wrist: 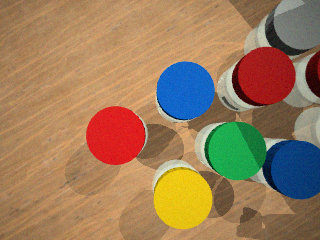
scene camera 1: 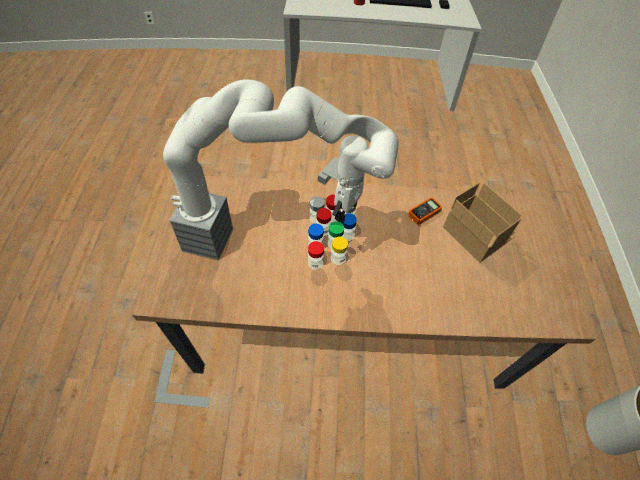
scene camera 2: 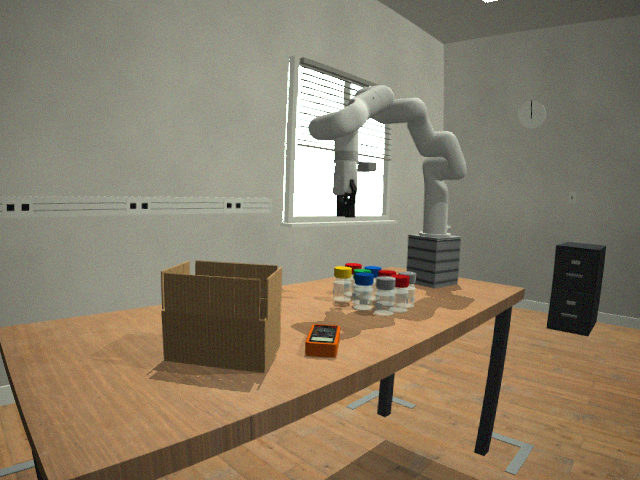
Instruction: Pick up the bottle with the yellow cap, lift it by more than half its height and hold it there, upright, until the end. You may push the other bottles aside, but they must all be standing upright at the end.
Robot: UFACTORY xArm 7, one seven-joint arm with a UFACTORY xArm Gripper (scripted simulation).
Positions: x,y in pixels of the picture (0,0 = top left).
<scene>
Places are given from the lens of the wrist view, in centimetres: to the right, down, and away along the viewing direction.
red-capped bottle (wrist: 115,135): -4, 1, 30
green-capped bottle (wrist: 236,150): 7, 3, 30
blue-capped bottle (wrist: 186,90): 2, -3, 31
yellow-capped bottle (wrist: 181,195): 2, 7, 30
red-capped bottle (wrist: 266,75): 10, -4, 31
</scene>
